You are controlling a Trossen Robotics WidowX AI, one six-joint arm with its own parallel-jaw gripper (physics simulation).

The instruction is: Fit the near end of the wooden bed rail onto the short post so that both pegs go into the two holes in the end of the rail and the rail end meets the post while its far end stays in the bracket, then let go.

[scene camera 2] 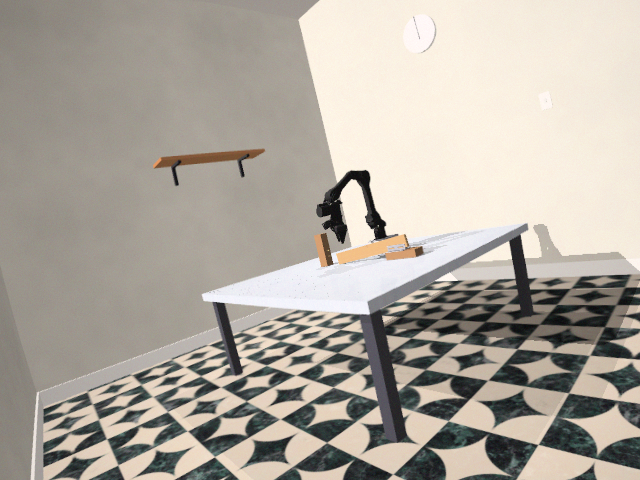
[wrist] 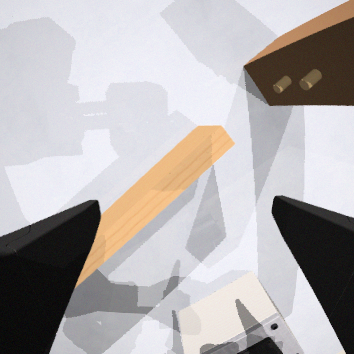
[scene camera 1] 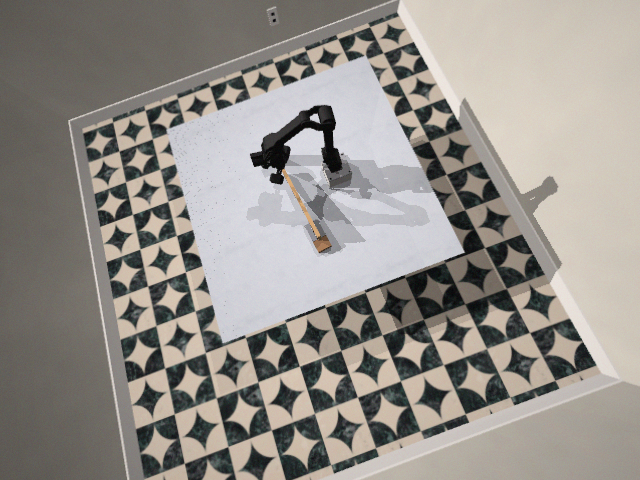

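Where they show: gripper, fingertip midpoint: (scene camera 2: 341,242) (wrist: 187,206) (scene camera 1: 283,171); arm's base at its link origin: (scene camera 2: 381,238) (scene camera 1: 334,165).
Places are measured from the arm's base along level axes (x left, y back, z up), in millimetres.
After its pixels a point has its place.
The wooden rail (scene camera 1: 300,203) @(x 134, y -236, z 4 mm) (scene camera 2: 362,250) @(x 83, y -249, z -21 mm) (wrist: 165,175) @(x -42, y -267, z -14 mm) is a pale orange bar. Its near end is apart from the short post (scene camera 2: 323,249) @(x -164, y -299, z 15 mm) (wrist: 300,50) @(x -161, y -293, z 2 mm), with a gap between them. The post is brown and upright, with two pegs showing on its face in the wrist view; the arm hides it in scene camera 1. The rail's far end is at the brown bracket (scene camera 1: 322,244) @(x 365, y -201, z -44 mm) (scene camera 2: 408,253) @(x 362, y -240, z -59 mm); how it sits there is too small to tell. The holes in the near end do not show. My gripper (scene camera 2: 341,240) @(x -49, y -262, z 35 mm) (wrist: 187,206) @(x -49, y -262, z 35 mm) is open and empty, above the near end of the rail, beside the post.
The rail and post stand on a white table (scene camera 1: 248,268) @(x 346, y -612, z -80 mm) (scene camera 2: 310,289) @(x 245, y -731, z -80 mm). The arm's base (scene camera 1: 338,175) @(x 59, y -2, z 1 mm) (wrist: 225,310) @(x 1, y -59, z -44 mm) stands on the table beside the rail. A wooden shelf (scene camera 2: 209,158) hangs on the grey wall. Arm shadows fall across the table top.
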